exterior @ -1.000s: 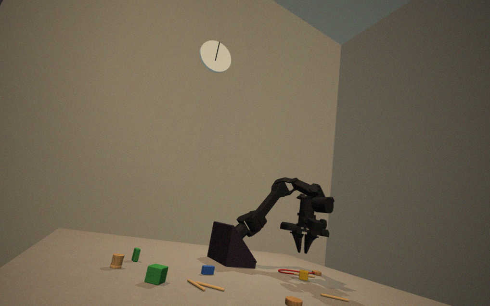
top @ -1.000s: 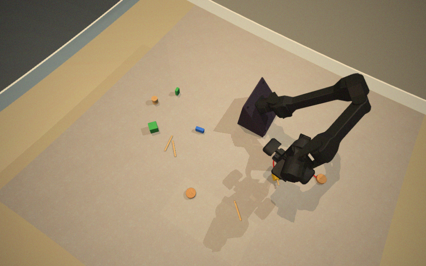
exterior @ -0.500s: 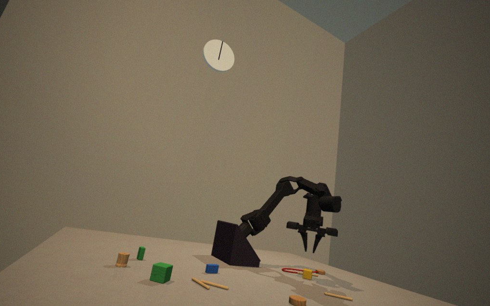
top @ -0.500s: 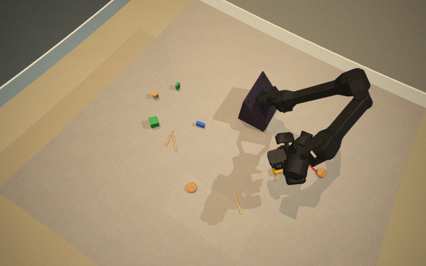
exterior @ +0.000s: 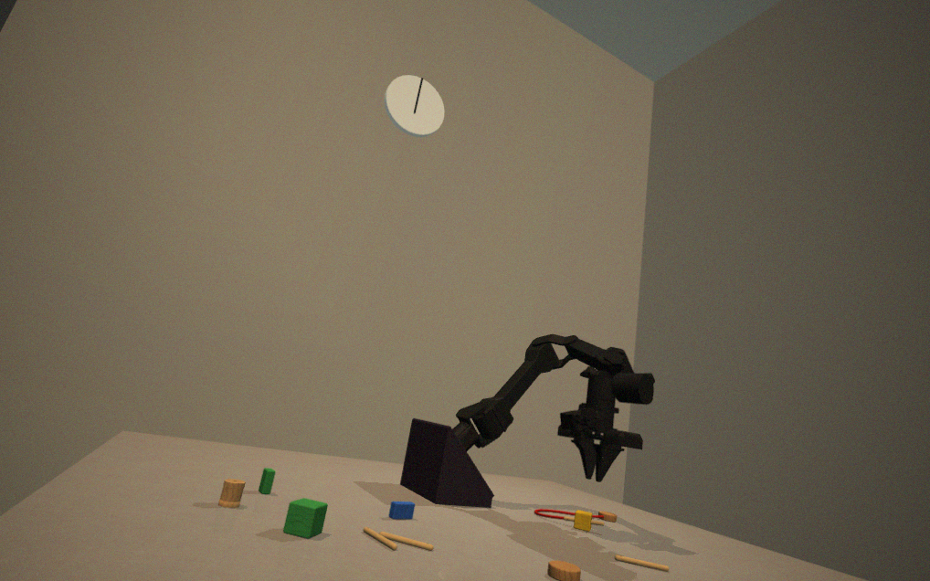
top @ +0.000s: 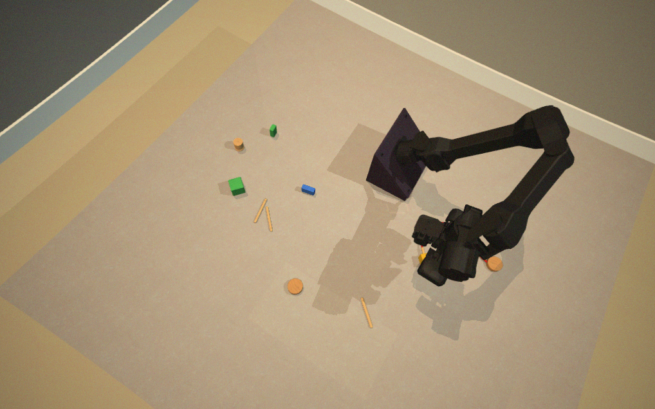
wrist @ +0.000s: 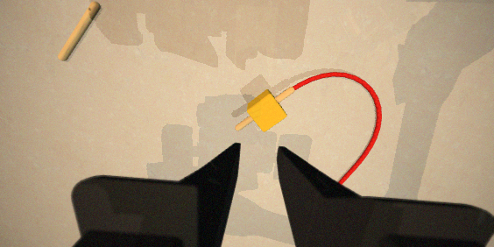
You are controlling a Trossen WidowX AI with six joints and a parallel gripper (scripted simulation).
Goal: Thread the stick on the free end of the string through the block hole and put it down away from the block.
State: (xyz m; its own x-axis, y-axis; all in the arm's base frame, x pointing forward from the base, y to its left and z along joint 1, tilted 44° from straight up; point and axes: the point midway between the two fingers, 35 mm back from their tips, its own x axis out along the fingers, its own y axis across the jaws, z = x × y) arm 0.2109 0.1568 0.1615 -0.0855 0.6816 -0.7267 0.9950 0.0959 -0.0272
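My gripper tip is now 1 cm past the yellow wooden block, 1 cm to the left of it and 8 cm above it. Also, from my gripper tip: green cube 13 cm ahead, 55 cm to the right, 7 cm below; blue block 1 cm ahead, 39 cm to the right, 8 cm below; thin stick 2 cm behind, 2 cm to the right, 8 cm below.
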